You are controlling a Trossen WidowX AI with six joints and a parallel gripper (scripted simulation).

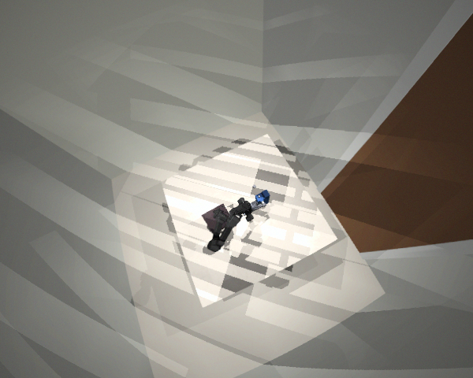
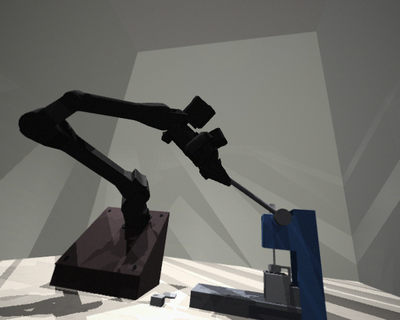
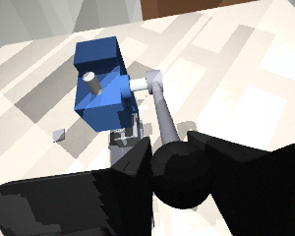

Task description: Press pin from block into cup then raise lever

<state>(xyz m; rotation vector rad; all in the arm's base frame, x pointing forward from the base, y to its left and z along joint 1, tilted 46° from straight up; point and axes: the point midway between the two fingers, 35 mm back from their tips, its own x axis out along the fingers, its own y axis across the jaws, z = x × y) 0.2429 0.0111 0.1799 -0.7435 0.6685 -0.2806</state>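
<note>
My gripper tip is now 110 mm above the thin punch rod, 100 mm short of it and 70 mm to the right of it. Round my gripper tip: press lever 40 mm ahead, 20 mm below, 10 mm to the left; then grey part 250 mm below, 140 mm behind, 20 mm to the left.
</note>
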